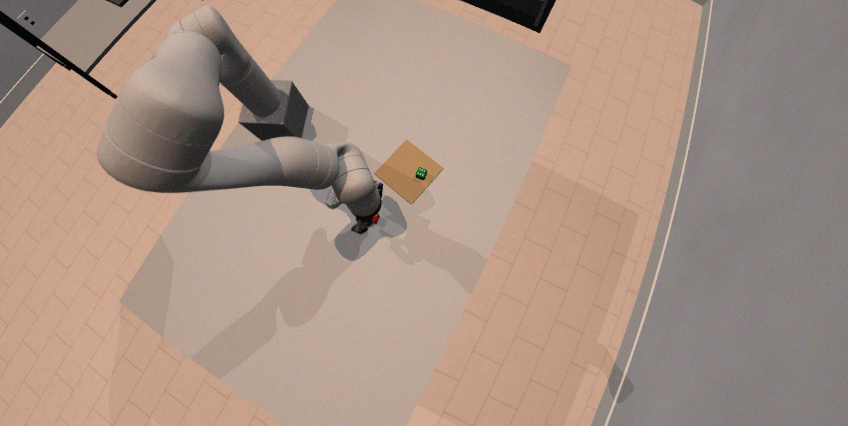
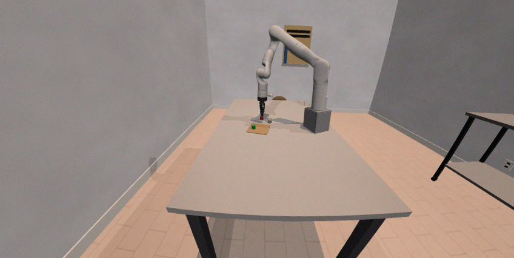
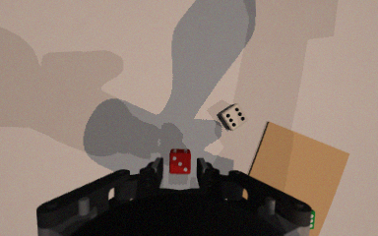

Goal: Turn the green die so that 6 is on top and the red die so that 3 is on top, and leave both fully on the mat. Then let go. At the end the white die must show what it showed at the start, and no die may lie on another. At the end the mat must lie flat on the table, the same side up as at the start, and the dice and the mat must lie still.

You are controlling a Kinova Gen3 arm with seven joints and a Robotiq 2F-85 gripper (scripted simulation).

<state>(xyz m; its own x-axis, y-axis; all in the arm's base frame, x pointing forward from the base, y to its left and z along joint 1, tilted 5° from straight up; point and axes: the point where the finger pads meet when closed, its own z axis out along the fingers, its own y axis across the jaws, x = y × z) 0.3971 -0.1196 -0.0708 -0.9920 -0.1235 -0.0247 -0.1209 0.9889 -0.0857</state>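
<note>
Right now my hand is 40 mm above the red die. From my hand the other things lie so: white die: 60 mm behind, 60 mm to the left, 40 mm below; green die: 50 mm ahead, 170 mm to the left, 30 mm below; tan mat: 20 mm ahead, 170 mm to the left, 50 mm below.
</note>
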